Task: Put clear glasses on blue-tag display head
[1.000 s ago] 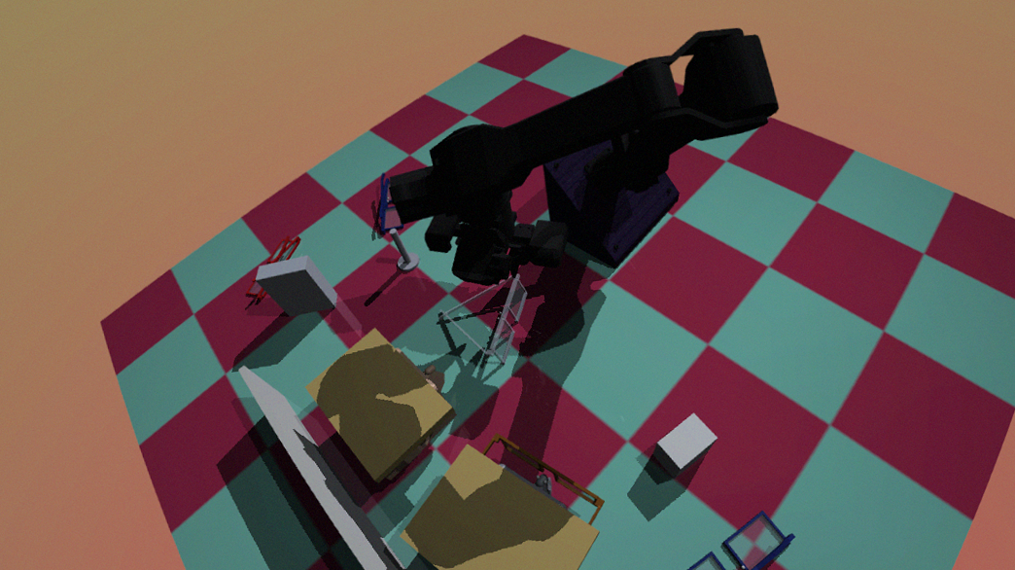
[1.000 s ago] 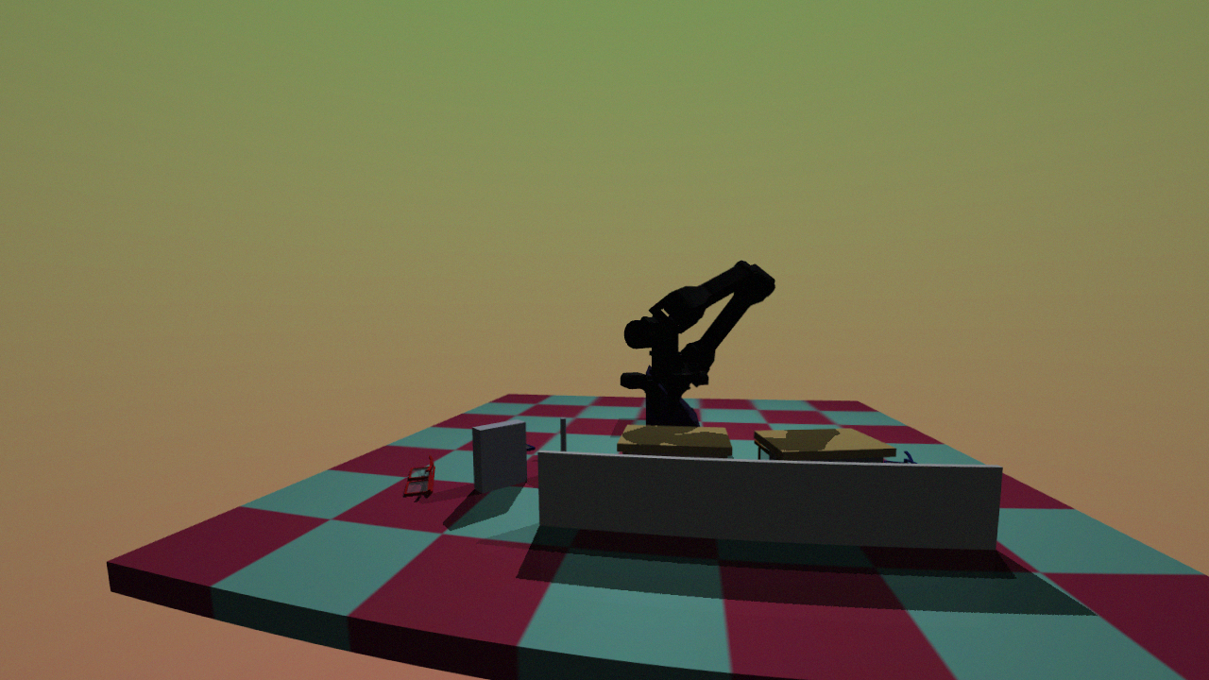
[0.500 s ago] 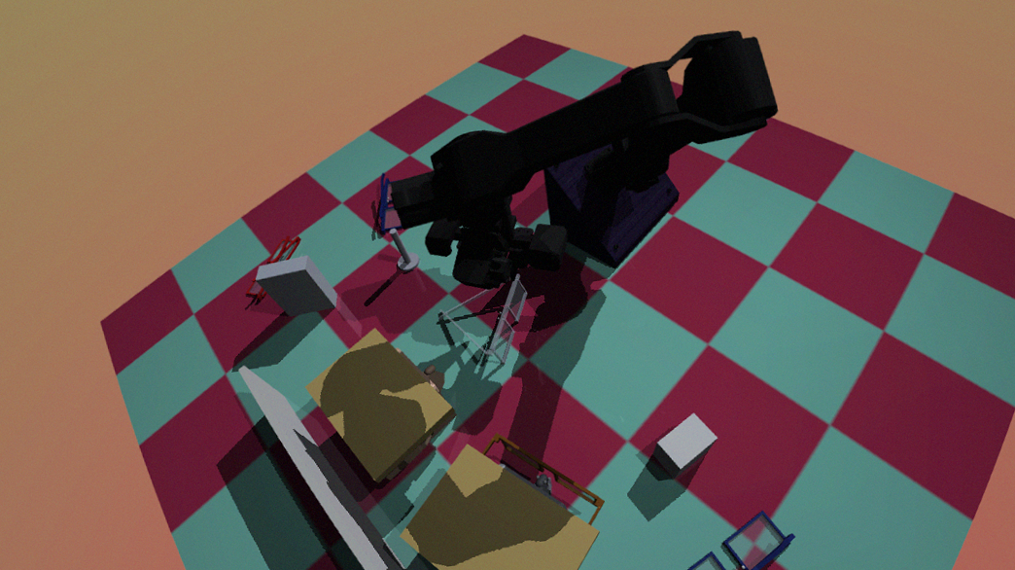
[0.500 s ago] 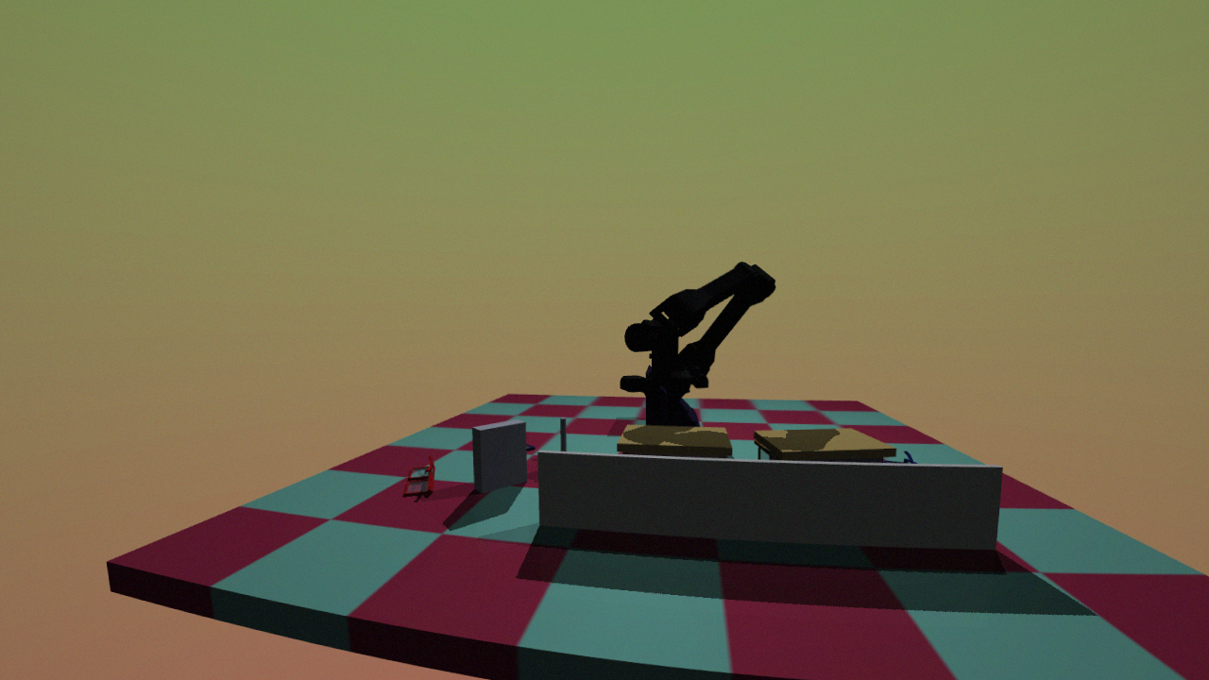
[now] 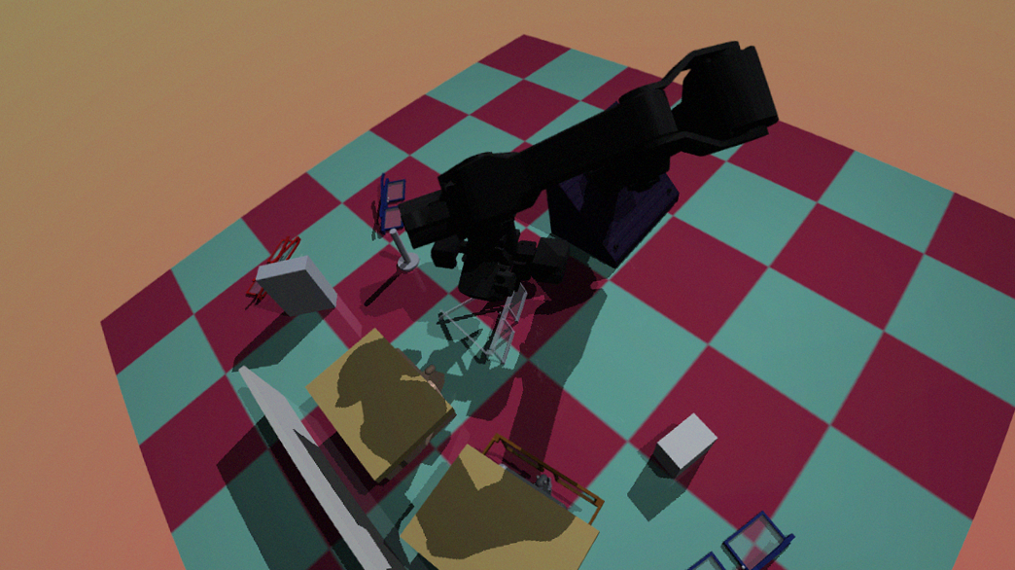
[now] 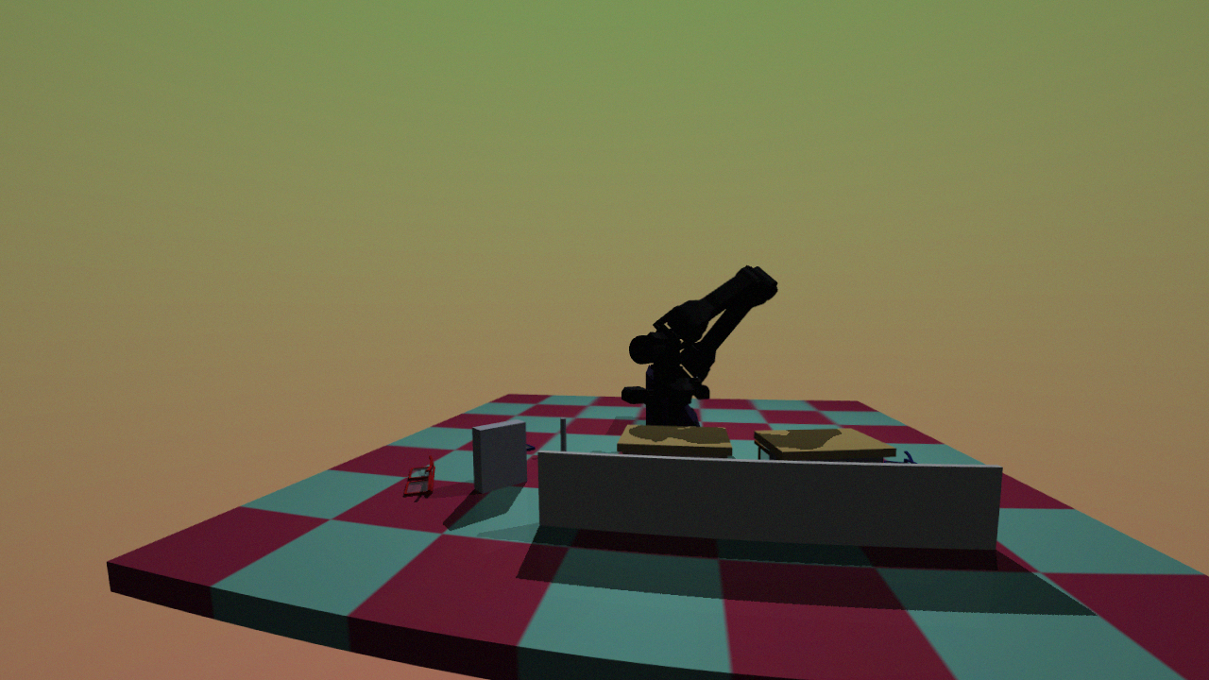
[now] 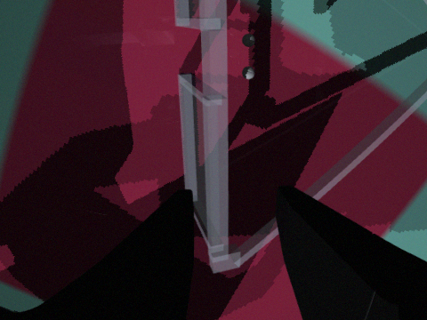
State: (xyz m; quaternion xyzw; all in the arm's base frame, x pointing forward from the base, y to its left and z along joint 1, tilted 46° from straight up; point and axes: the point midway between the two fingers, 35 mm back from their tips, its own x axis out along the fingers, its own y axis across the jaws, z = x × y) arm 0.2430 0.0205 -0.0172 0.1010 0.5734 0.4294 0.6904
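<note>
Right now my gripper tip is 50 mm short of the stand, 210 mm to the left of it and 20 mm above it. The rest, counted from my gripper tip: long grey wall (370 mm ahead, 130 mm to the left, 10 mm above); then grey block (230 mm ahead, 280 mm to the right, 10 mm above); then skin-coloured display head (220 mm ahead, 20 mm to the left, 10 mm above).
</note>
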